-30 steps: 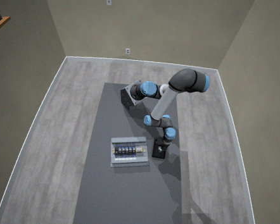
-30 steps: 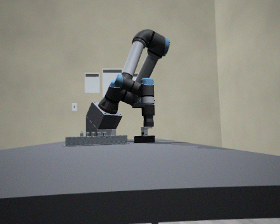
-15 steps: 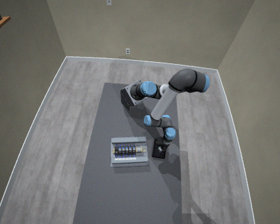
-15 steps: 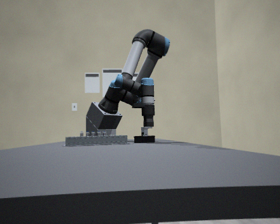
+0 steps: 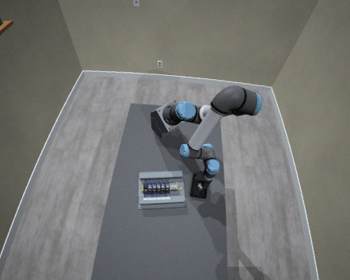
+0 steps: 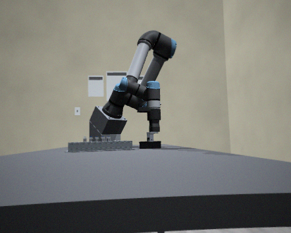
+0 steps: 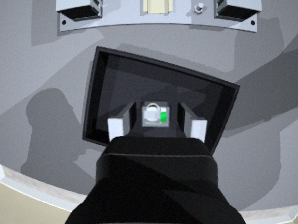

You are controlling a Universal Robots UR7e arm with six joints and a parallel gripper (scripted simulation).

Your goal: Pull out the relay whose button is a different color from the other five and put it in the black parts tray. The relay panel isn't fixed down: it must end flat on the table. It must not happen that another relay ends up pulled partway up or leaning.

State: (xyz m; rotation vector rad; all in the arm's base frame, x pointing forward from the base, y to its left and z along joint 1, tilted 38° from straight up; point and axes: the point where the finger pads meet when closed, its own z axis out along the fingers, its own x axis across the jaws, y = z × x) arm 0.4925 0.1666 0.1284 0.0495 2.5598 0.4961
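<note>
The black parts tray lies 20 mm below my hand. Round my hand: grey relay panel 270 mm to the right, 20 mm ahead, 10 mm below.
</note>
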